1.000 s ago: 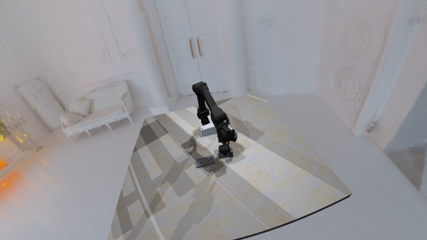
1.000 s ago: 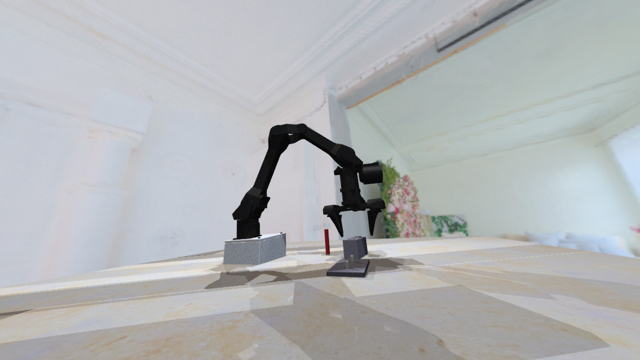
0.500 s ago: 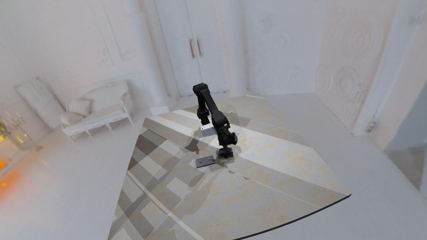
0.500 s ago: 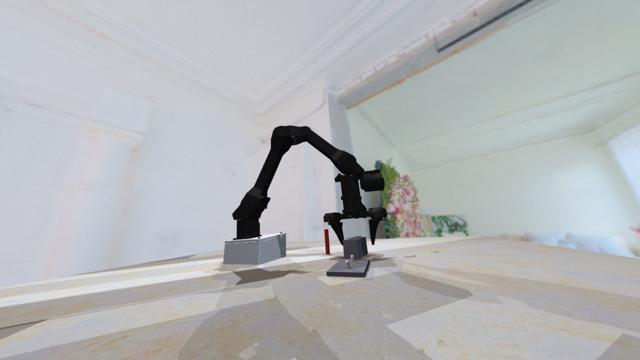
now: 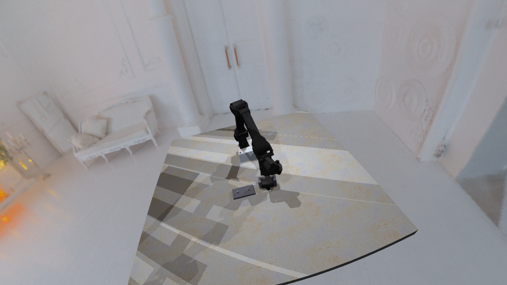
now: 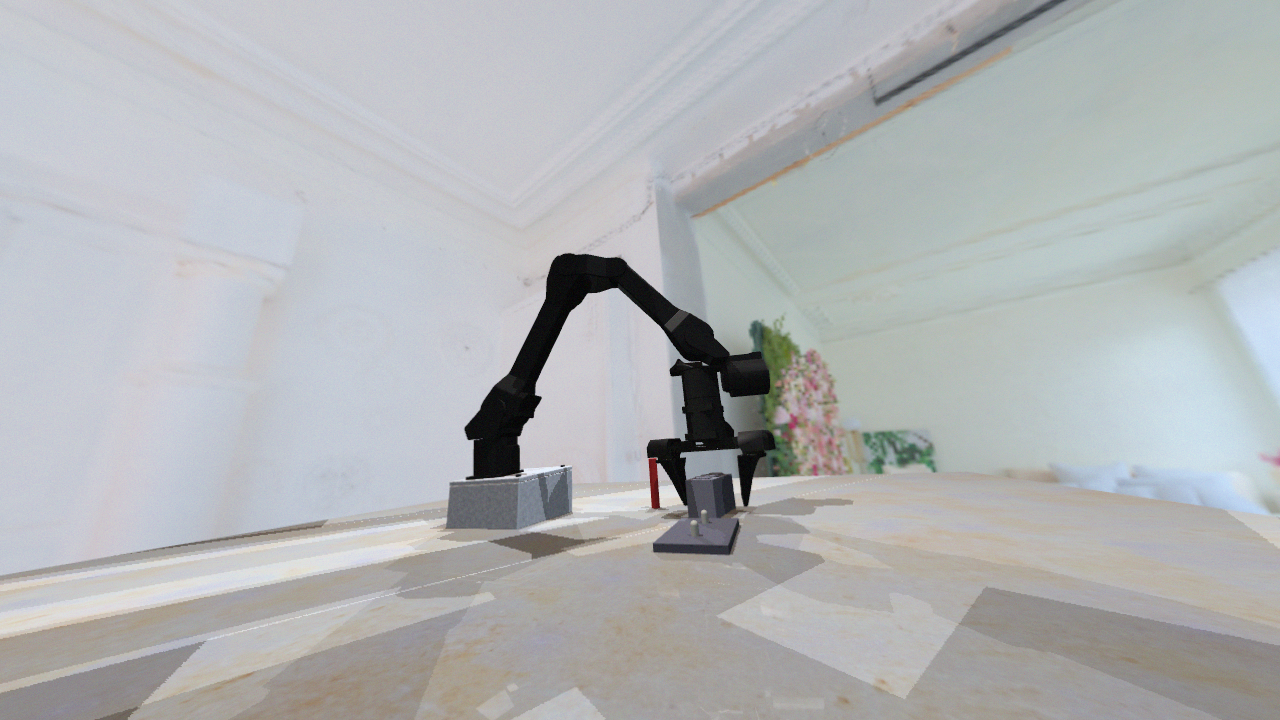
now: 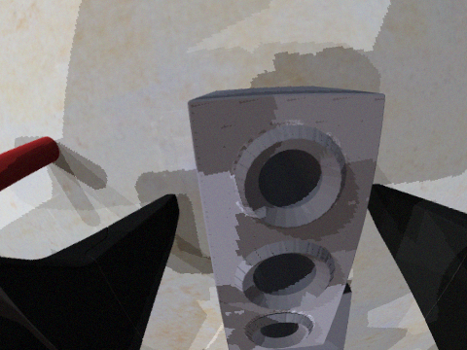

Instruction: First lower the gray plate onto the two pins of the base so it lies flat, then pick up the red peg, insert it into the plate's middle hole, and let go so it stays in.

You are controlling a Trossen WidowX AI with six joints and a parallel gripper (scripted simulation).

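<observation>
Now: the base 10 mm behind my gripper tip and 140 mm to the right of it. The rest, counted from my gripper tip: red peg: 100 mm behind, 60 mm to the left, 30 mm above; then gray plate: 30 mm above.
</observation>
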